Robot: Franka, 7 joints.
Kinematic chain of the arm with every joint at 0, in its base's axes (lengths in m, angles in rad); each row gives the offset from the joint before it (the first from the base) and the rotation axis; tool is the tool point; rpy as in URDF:
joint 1: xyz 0 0 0.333 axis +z
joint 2: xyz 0 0 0 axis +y
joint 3: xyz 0 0 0.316 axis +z
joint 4: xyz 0.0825 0 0 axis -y
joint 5: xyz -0.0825 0 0.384 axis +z
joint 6: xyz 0 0 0 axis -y
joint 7: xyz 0.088 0 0 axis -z
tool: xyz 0 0 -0.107 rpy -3.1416 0 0
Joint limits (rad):
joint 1: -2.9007..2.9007
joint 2: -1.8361..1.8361
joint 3: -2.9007..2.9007
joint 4: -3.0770..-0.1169
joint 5: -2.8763..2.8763
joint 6: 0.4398..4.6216
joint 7: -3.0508..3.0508
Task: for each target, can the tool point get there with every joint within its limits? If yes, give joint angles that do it. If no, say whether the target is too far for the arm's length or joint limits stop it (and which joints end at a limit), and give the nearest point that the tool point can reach.
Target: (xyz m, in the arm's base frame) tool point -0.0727 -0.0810 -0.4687
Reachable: no: joint limits stop it (at a limit: joint 2) | nearest point -0.0958 -0.1067 -0.3420 | short by 0.131 m
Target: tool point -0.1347 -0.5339 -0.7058
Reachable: no: too far | nearest point -0.1072 -0.4250 -0.3377 | short by 0.385 m
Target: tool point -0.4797 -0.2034 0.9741
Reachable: yes | joints 0.9794 -0.8095 0.9595 -0.5474 0.4551 1.9407 2.3589
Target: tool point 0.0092 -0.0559 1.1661
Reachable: yes | joints 0.0464 -0.4214 -0.1641 -0.6220 0.0256 2.1325 2.0797
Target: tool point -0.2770 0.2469 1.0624
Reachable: yes | joints -2.3711 0.4502 -2.2956 -0.9741 1.2151 2.2533 -1.9105
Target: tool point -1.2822 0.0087 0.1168
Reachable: no: too far | nearest point -0.8459 0.0057 0.1904 | short by 0.442 m
